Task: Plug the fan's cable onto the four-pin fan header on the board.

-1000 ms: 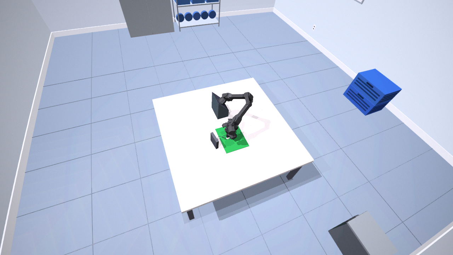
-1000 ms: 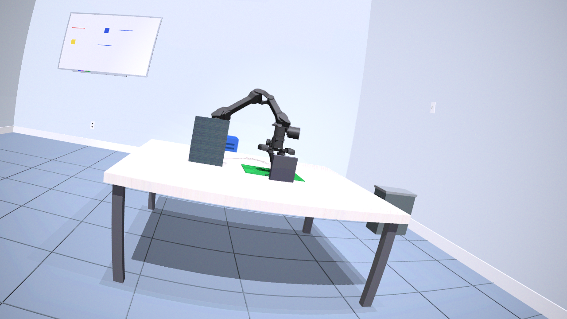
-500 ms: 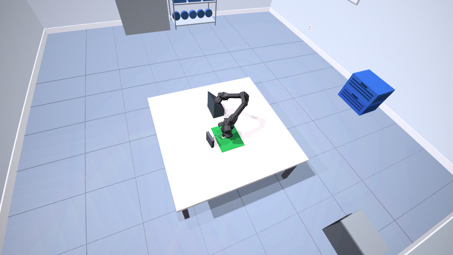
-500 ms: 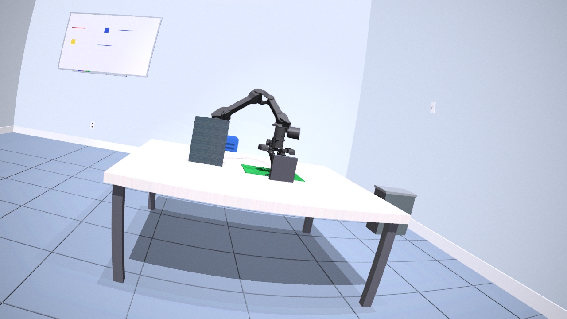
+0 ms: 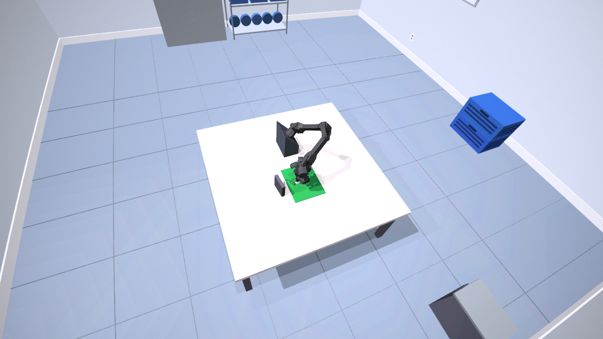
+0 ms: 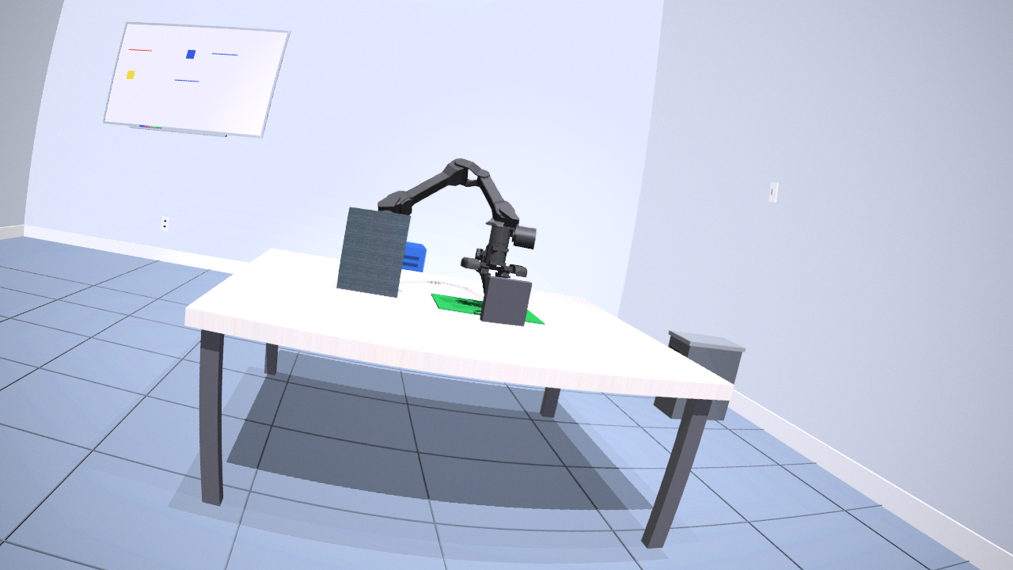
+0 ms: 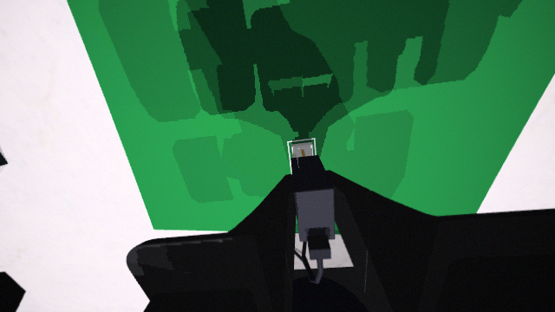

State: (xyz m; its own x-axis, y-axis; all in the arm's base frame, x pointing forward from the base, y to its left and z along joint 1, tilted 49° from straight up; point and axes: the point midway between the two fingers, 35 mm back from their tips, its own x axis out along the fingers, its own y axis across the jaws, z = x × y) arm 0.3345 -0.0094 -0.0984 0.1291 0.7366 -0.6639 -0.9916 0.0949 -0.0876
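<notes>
Now: gripper tip 10 mm to the left of the dark fan plug and 10 mm below it. Round my gripper tip: dark fan: 150 mm to the right, 20 mm above; then green circuit board: 60 mm below, 40 mm to the left, 10 mm ahead.
</notes>
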